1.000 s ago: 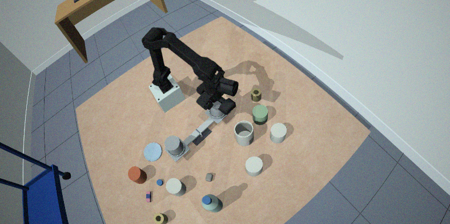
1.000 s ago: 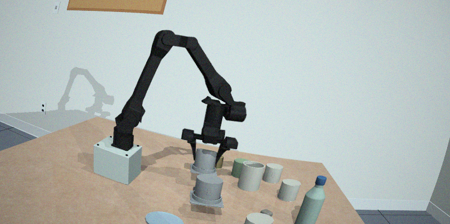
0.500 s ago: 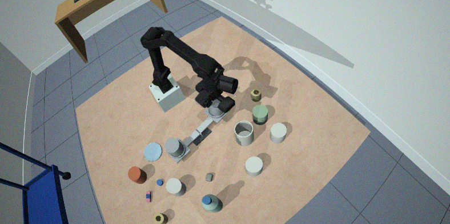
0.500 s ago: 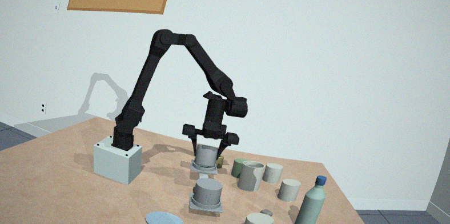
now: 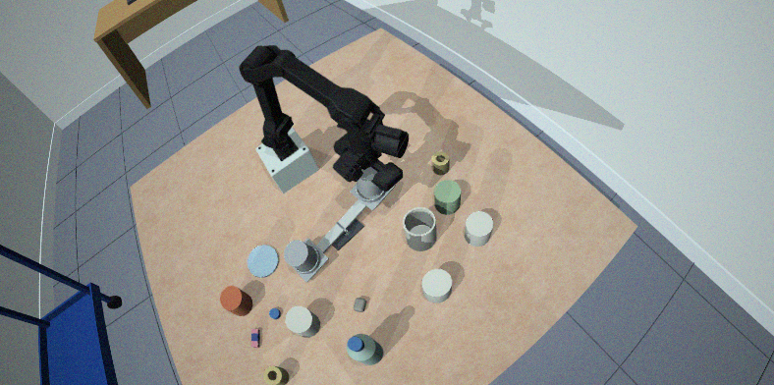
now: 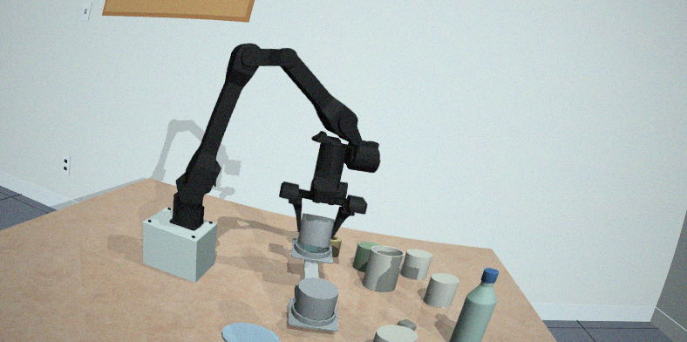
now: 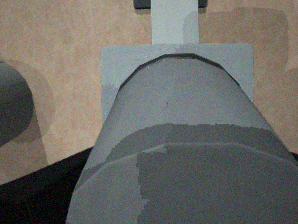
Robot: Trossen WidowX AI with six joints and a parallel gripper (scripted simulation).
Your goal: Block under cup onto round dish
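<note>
Now: the teal block 10 mm to the right of my gripper tip and 20 mm below it. Round my gripper tip: balance beam 20 mm ahead, 130 mm to the right, 70 mm below; light blue round dish 50 mm behind, 370 mm to the right, 110 mm below; green cylinder 150 mm ahead, 130 mm to the left, 70 mm below.
</note>
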